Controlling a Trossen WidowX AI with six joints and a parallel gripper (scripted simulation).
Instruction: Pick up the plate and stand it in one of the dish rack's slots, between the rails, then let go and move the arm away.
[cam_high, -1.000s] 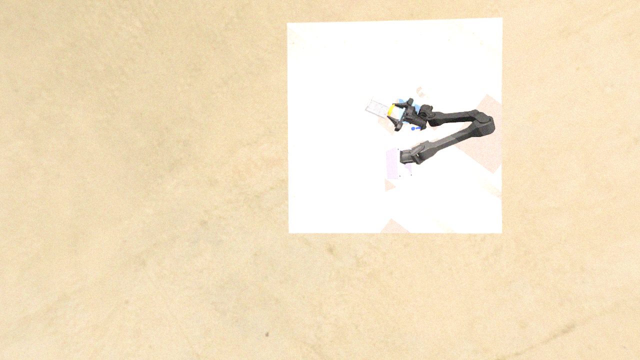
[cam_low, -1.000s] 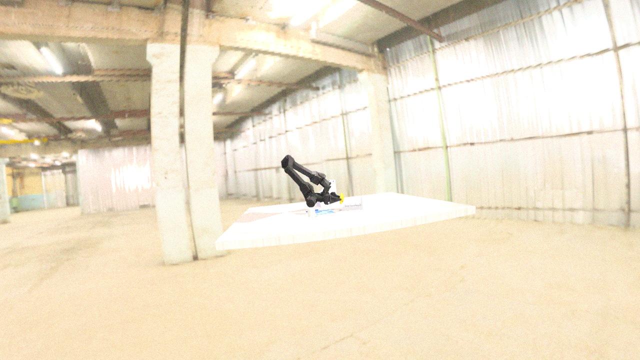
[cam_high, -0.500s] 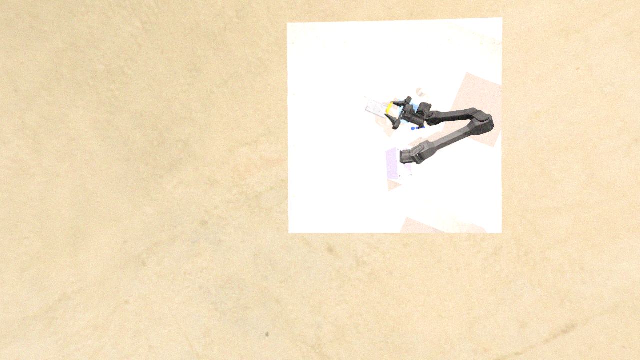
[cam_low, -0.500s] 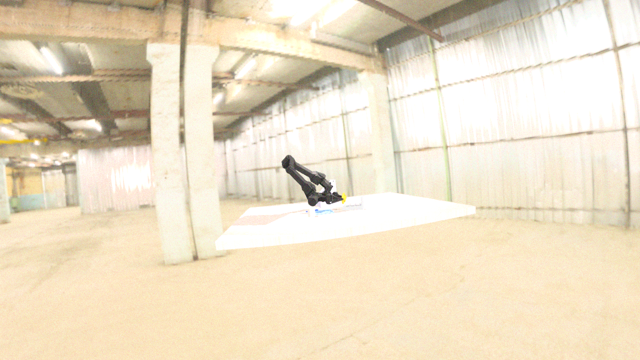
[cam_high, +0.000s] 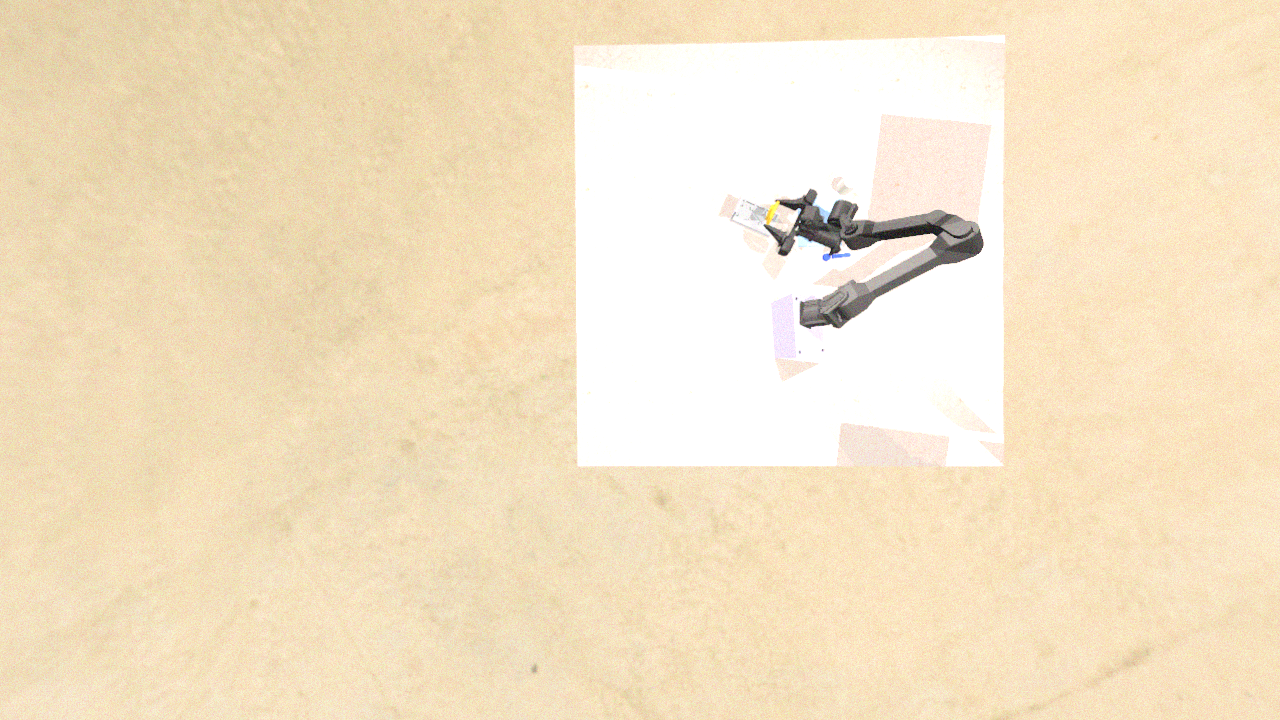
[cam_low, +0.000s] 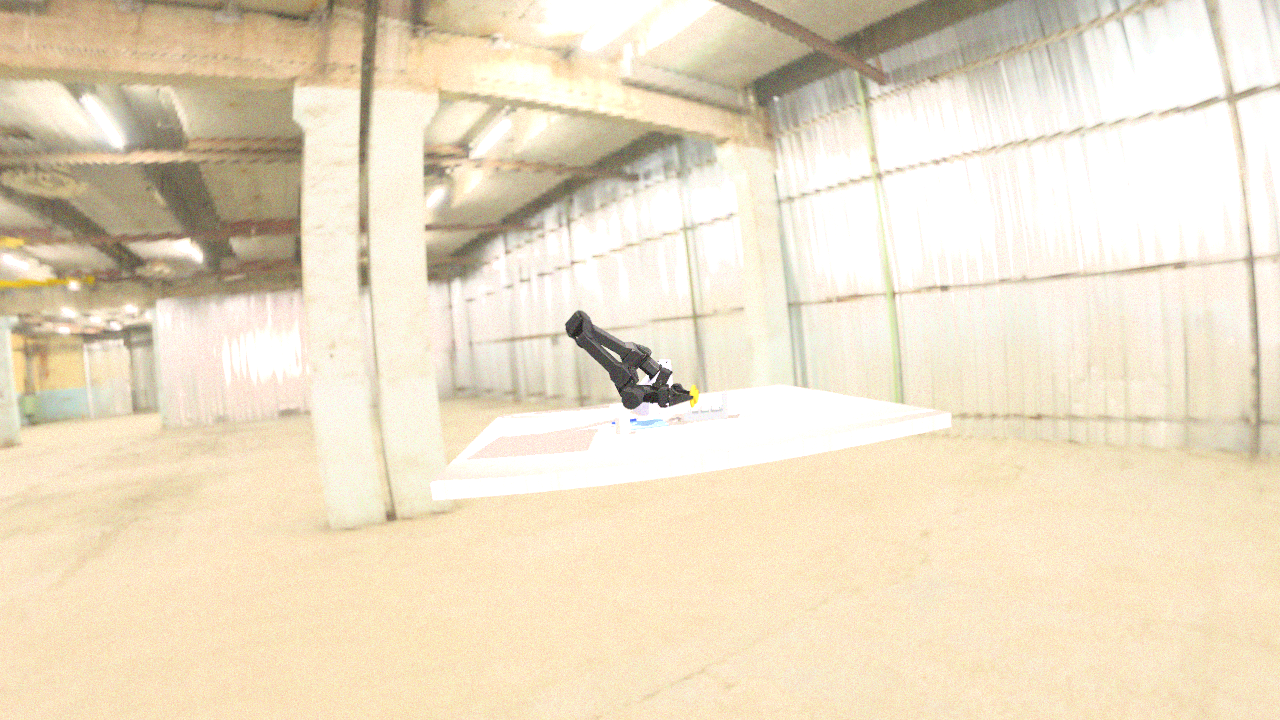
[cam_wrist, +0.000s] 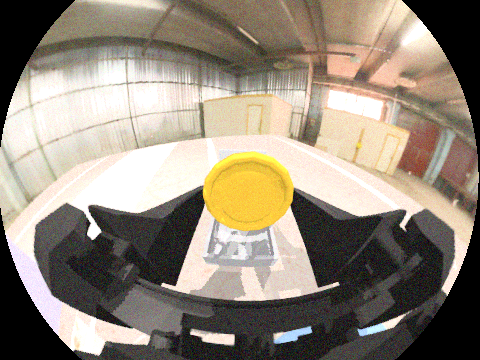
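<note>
Now: gripper tip 50 mm above the grey dish rack, 30 mm to the right of it and 10 mm short of it. The rest, counted from my gripper tip: light blue mat 170 mm to the right, 70 mm below, 10 mm ahead; then yellow plate 10 mm to the right; then blue utensil 220 mm to the right, 90 mm behind, 70 mm below.
</note>
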